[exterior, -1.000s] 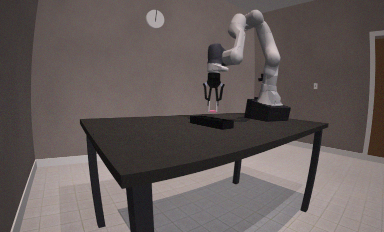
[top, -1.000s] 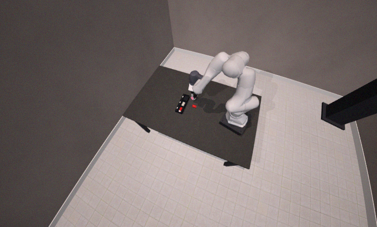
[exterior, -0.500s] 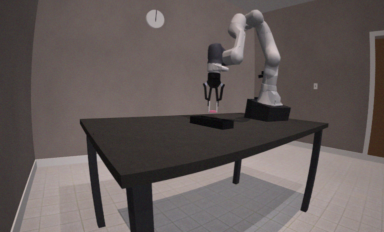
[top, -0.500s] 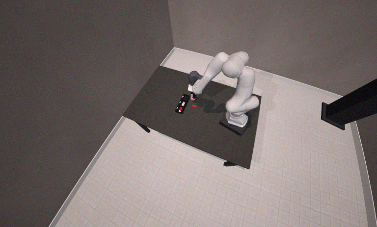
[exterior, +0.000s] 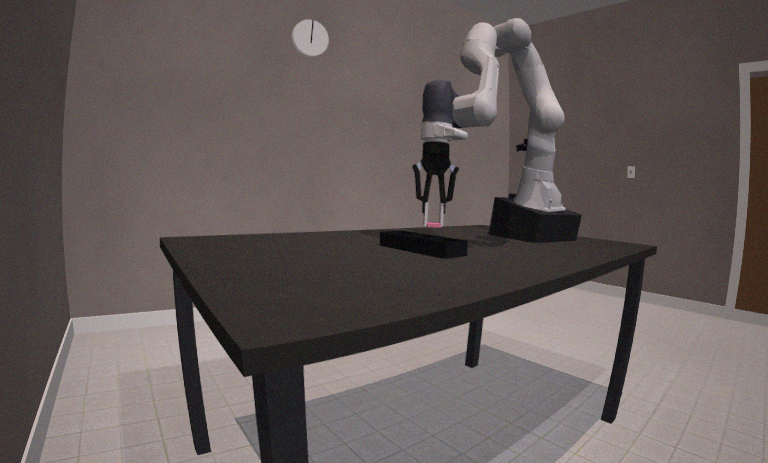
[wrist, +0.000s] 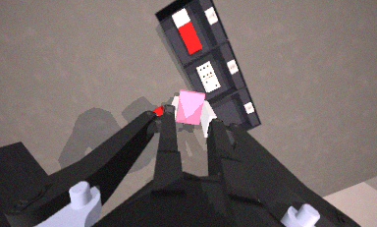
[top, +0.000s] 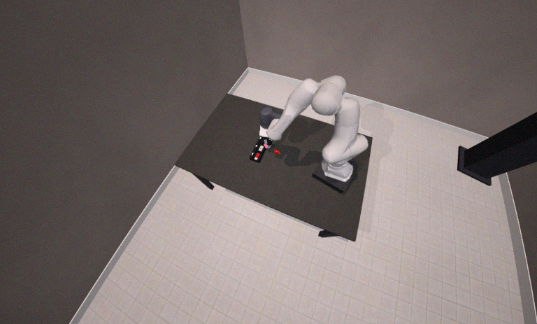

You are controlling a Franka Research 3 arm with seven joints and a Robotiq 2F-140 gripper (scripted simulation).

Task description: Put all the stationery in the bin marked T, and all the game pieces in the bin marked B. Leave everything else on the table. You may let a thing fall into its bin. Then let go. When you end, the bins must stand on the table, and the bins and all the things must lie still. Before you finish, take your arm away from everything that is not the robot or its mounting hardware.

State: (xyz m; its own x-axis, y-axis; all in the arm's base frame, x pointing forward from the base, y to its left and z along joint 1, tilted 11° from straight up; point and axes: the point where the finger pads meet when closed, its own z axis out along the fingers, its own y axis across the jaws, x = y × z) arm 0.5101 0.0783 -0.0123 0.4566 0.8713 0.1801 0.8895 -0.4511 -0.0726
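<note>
Now: hand 12 cm to the right of the red-and-white eraser, 8 cm above it and 3 cm short of it. Round my hand: pink block 3 cm below; then black bin row 8 cm below, 6 cm ahead, 3 cm to the left.
</note>
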